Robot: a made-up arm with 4 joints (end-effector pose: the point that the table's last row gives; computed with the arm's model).
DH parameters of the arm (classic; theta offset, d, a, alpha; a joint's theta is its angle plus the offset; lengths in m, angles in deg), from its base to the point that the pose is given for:
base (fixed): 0 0.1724 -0.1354 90
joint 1: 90 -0.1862 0.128 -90
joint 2: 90 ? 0.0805 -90
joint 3: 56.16 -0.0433 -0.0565 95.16
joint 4: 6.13 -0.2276 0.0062 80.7
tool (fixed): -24.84 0.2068 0 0
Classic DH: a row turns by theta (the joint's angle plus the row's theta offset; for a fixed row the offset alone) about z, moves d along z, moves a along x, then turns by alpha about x.
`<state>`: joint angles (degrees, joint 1 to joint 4).
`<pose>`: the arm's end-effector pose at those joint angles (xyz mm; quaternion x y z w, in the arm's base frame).
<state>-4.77 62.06 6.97 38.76</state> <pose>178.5 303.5 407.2 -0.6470 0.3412 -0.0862 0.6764</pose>
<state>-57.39 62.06 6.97 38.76</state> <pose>241.7 303.5 65.5 -0.6182 0.6057 0.2096 0.4551</pose>
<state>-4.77 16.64 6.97 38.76</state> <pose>182.2 174.5 451.2 -0.3257 0.3687 0.0301 0.8701</pose>
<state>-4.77 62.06 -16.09 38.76</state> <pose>214.2 340.9 333.3 -0.6758 0.3941 0.0956 0.6155</pose>
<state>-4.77 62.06 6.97 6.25</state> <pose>99.1 331.3 484.5 -0.5797 0.1188 0.0093 0.8061</pose>
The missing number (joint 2, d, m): -0.1182
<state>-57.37 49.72 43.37 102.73</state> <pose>147.2 69.8 92.1 -0.5111 0.8362 -0.1787 0.0867</pose>
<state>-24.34 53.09 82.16 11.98</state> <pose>-34.0 318.3 470.8 -0.4771 0.0414 -0.4940 0.7257</pose>
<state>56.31 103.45 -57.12 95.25</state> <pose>106.2 113.9 377.9 -0.6731 0.6135 -0.4062 0.0740</pose>
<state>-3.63 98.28 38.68 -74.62</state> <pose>-263.7 305.4 391.5 -0.5383 -0.5568 0.2537 0.5796</pose>
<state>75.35 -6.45 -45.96 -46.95</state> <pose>-347.5 27.9 527.3 0.0061 -0.7165 0.4839 0.5025</pose>
